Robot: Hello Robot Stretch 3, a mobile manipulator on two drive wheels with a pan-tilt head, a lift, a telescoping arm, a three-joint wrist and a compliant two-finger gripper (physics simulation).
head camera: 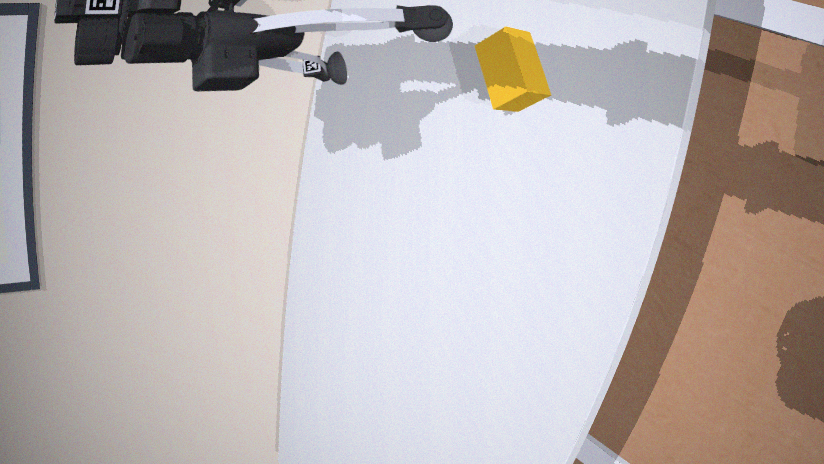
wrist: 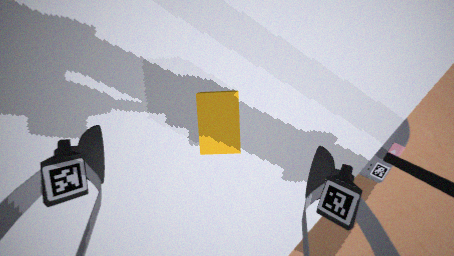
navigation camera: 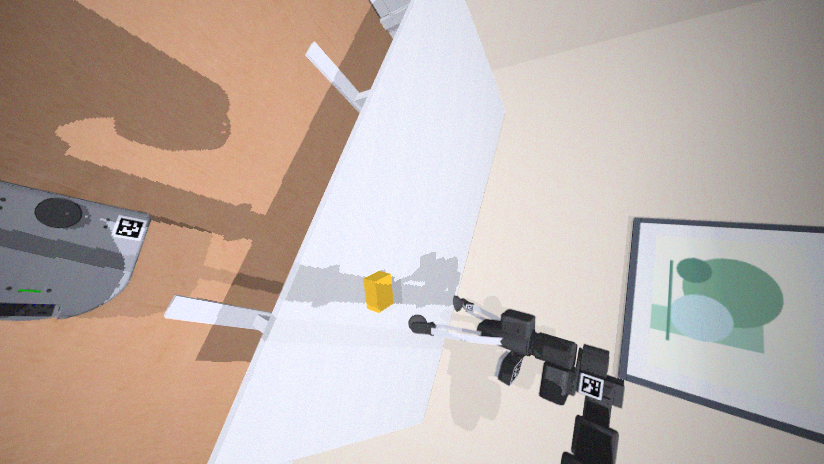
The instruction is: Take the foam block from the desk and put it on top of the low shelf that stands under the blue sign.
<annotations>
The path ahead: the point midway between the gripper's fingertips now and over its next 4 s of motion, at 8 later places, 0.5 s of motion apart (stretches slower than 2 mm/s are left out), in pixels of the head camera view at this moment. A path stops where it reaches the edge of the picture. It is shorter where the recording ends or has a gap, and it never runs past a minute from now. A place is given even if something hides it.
The gripper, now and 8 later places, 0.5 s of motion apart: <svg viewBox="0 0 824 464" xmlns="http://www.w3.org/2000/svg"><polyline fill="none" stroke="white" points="394,48 421,51 459,56 494,61 520,66 524,67 525,67 533,66 530,67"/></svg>
</annotations>
